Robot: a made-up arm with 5 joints.
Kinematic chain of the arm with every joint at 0, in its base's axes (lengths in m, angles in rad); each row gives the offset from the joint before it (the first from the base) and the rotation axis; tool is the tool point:
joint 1: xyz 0 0 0.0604 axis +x
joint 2: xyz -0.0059 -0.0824 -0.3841 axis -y
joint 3: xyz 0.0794 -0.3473 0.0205 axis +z
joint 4: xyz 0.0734 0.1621 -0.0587 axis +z
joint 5: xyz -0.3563 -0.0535 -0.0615 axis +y
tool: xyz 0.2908 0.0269 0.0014
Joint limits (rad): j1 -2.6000..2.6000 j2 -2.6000..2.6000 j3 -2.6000..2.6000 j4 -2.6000..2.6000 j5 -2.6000..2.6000
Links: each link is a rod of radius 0.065 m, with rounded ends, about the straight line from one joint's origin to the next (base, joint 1, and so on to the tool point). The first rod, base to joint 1, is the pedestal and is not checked.
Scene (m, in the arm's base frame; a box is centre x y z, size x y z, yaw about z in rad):
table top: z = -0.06
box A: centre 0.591 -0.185 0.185 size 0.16 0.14 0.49 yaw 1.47
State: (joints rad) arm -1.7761 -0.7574 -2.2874 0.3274 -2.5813
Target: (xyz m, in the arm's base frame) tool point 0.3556 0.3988 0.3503
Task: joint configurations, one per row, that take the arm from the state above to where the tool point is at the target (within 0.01 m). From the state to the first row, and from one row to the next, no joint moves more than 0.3 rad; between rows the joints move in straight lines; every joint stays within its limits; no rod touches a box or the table.
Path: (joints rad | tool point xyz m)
1: -1.8894 -0.5814 -2.3499 0.0855 -2.5160 | 0.4515 -0.5328 0.3656
2: -2.0027 -0.4053 -2.4124 -0.1565 -2.4507 | 0.5851 -0.3858 0.5269
3: -2.1161 -0.2293 -2.4750 -0.3984 -2.3854 | 0.6626 -0.1540 0.6522
4: -2.2294 -0.0533 -2.5375 -0.6404 -2.3202 | 0.6662 0.1230 0.7219
5: -2.3427 0.1227 -2.6000 -0.8823 -2.2549 | 0.5932 0.3994 0.7353
6: -2.3360 0.3861 -2.6000 -0.6136 -2.1478 | 0.5115 0.4136 0.5187
7: -2.3294 0.6495 -2.6000 -0.3449 -2.0407 | 0.3556 0.3988 0.3503

